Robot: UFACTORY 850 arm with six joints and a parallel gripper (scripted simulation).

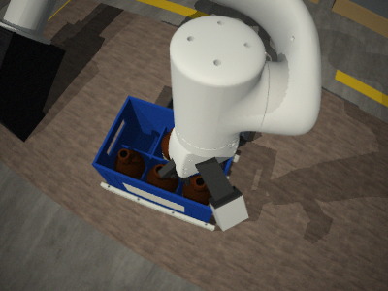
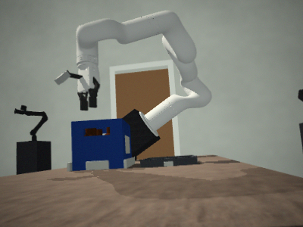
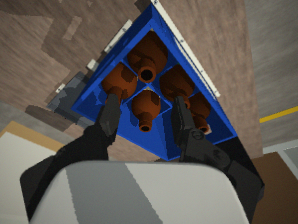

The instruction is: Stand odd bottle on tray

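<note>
The blue crate is 16 cm below my hand, 9 cm behind it and 3 cm to the left of it. Round my hand: dark grey tray 29 cm to the left, 23 cm below, 9 cm behind.
</note>
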